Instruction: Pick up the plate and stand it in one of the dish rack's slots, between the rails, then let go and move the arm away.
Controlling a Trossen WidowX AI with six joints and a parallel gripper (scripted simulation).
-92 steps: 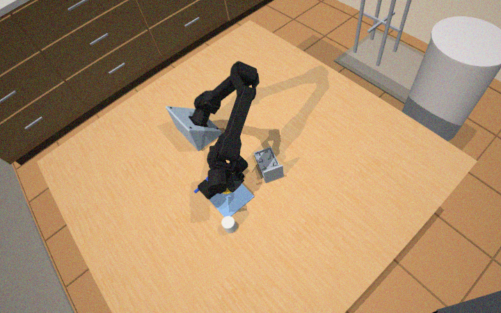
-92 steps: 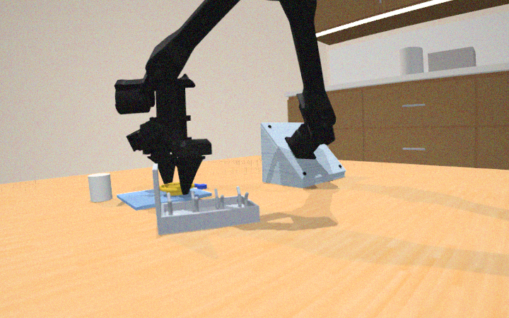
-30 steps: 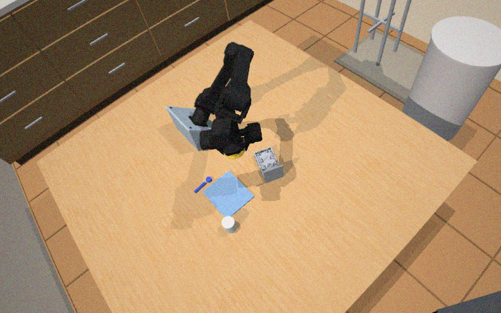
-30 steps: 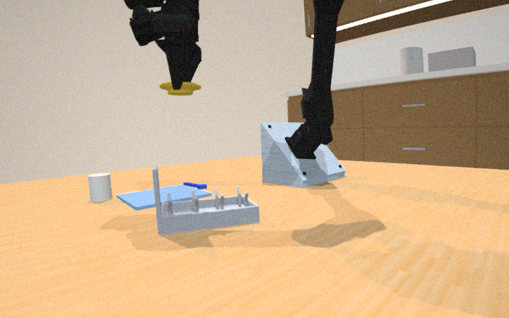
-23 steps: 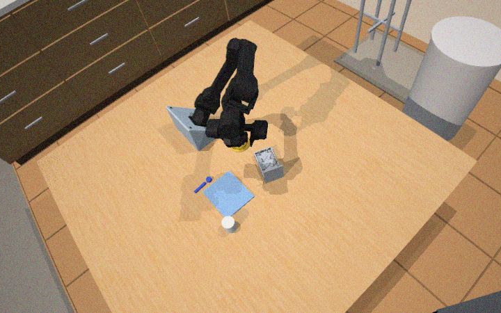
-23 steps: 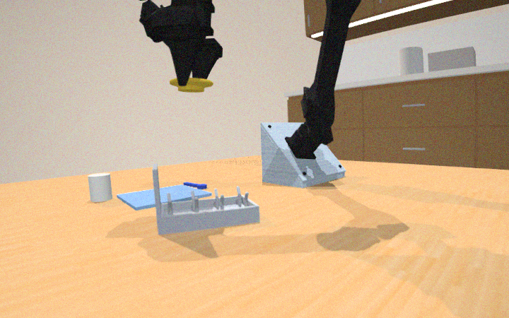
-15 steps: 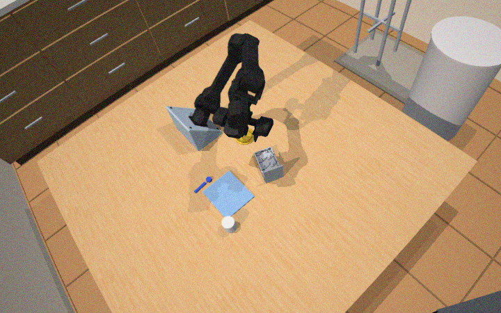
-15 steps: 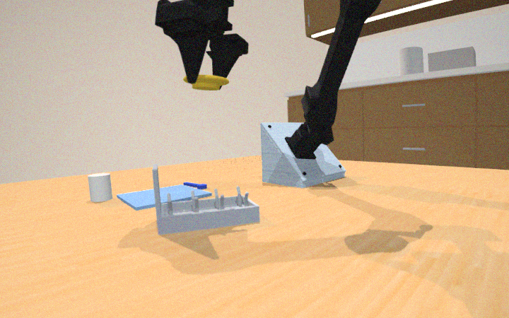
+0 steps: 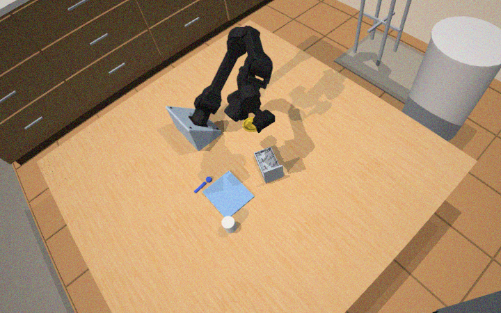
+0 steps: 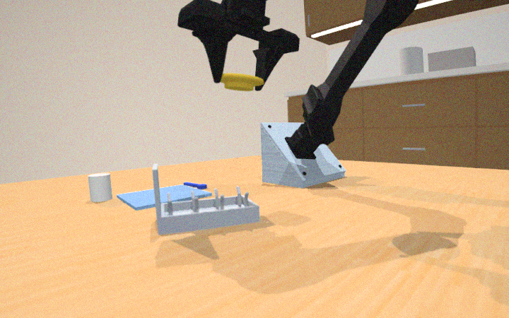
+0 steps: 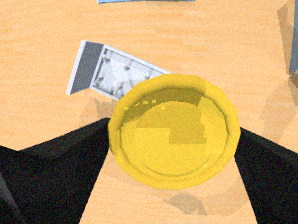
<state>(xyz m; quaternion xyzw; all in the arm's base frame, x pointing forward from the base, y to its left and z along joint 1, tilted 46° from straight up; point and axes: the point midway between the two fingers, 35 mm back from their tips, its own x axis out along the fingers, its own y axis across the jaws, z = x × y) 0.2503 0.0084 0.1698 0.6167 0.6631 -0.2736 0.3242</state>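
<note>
The grey dish rack lies 160 mm below my gripper tip and 60 mm ahead of it. The rest, counted from my gripper tip: yellow plate 10 mm above; light blue mat 190 mm to the right, 180 mm below, 70 mm ahead; blue spoon 230 mm to the right, 180 mm below, 20 mm behind.
</note>
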